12 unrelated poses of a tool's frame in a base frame.
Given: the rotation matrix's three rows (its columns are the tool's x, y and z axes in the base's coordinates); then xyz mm. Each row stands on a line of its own.
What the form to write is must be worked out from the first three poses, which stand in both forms.
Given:
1:
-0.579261, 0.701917, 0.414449
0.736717, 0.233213, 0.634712
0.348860, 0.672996, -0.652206
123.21, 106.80, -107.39
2:
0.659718, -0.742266, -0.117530
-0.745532, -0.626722, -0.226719
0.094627, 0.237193, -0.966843
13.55, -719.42, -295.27
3:
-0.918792, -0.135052, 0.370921
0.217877, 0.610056, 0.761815
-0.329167, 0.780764, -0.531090
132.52, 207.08, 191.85
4:
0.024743, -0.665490, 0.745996
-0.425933, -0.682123, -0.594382
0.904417, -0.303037, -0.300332
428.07, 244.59, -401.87
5:
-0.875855, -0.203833, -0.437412
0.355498, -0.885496, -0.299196
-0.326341, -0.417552, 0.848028
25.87, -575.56, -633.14
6:
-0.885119, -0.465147, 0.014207
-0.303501, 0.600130, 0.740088
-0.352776, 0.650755, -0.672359
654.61, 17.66, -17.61
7:
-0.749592, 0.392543, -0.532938
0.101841, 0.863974, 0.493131
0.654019, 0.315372, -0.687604
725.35, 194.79, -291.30
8:
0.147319, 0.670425, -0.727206
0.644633, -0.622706, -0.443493
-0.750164, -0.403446, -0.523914
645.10, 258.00, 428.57
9:
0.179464, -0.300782, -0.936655
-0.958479, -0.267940, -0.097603
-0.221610, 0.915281, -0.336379
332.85, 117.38, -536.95
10:
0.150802, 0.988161, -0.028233
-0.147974, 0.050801, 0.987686
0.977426, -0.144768, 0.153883
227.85, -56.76, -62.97
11:
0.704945, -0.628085, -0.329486
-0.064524, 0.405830, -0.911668
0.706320, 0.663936, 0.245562
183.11, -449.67, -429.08
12:
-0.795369, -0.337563, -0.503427
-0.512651, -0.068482, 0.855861
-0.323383, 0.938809, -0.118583
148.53, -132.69, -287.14
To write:
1: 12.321, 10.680, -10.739, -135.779, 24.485, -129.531
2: 1.355, -71.942, -29.527, 166.803, -6.750, 48.370
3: 13.252, 20.708, 19.185, -124.882, 21.772, 171.638
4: 42.807, 24.459, -40.187, 116.807, 48.245, 87.871
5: 2.587, -57.556, -63.314, 19.434, -25.939, 166.899
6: 65.461, 1.766, -1.761, -132.255, 0.814, 152.277
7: 72.535, 19.479, -29.130, -144.353, -32.204, -152.360
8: 64.510, 25.800, 42.857, 139.752, -46.653, -77.607
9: 33.285, 11.738, -53.695, 163.819, -69.497, 59.177
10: 22.785, -5.676, -6.297, -81.144, -1.618, -81.323
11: 18.311, -44.967, -42.908, 74.925, -19.238, 41.700
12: 14.853, -13.269, -28.714, -97.888, -30.227, 157.003
